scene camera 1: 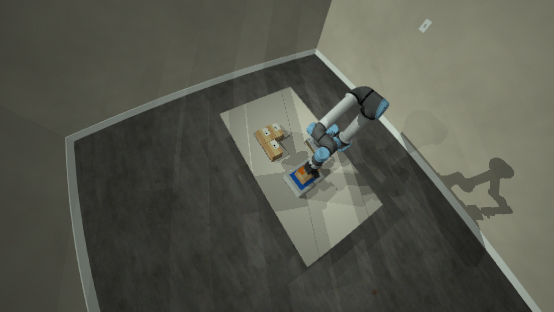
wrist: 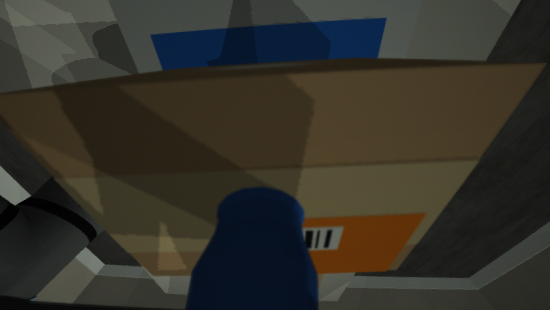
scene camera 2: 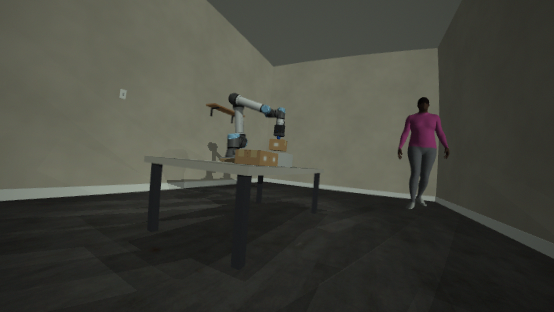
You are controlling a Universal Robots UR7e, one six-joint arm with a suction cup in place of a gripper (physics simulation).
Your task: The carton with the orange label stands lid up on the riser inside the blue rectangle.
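Frame: origin at the arm's base, x ahead, y left, z up, level; millimetres.
Seen in the pictures: hand at its tool point: [wrist: 262, 196] [scene camera 2: 278, 141]; arm's base at its link origin: [scene camera 2: 233, 157].
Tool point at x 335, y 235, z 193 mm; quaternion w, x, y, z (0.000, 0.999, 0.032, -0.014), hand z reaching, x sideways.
Pixels of each thing's top centre, then the offset from my tool point to it. "spot": a spot on its surface instead.
- carton with the orange label, top centre: [wrist: 260, 221] [scene camera 1: 309, 170] [scene camera 2: 278, 139] 15 mm up, 0 mm ahead, 1 mm left
- blue rectangle at a spot on its surface: [wrist: 355, 40] [scene camera 1: 302, 187] spot: 115 mm down, 61 mm ahead, 79 mm left
- pale grey riser at its top centre: [wrist: 270, 113] [scene camera 1: 304, 175] [scene camera 2: 277, 153] 115 mm down, 3 mm back, 4 mm left
The carton with the orange label [scene camera 1: 305, 177] [scene camera 2: 278, 145] [wrist: 390, 120] is brown and lid up, its orange label showing on top beside the cup in the wrist view. My suction gripper [scene camera 1: 310, 171] [scene camera 2: 278, 137] [wrist: 260, 202], with its blue cup, is on the carton's lid and holds it. The carton is level over the blue rectangle [scene camera 1: 303, 187] [wrist: 355, 40] on top of the pale grey riser [scene camera 1: 294, 190] [scene camera 2: 285, 160]. In scene camera 2 it looks a little above the riser's top. Blue shows beyond the carton's far edge in the wrist view. The carton's underside is hidden.
Three brown cartons with white labels [scene camera 1: 274, 148] [scene camera 2: 255, 157] stand together on the table [scene camera 1: 330, 220] [scene camera 2: 190, 164], to the left of the riser in scene camera 1. A low object [scene camera 1: 310, 145] lies partly hidden near the arm's base. A person [scene camera 2: 423, 132] stands beyond the table.
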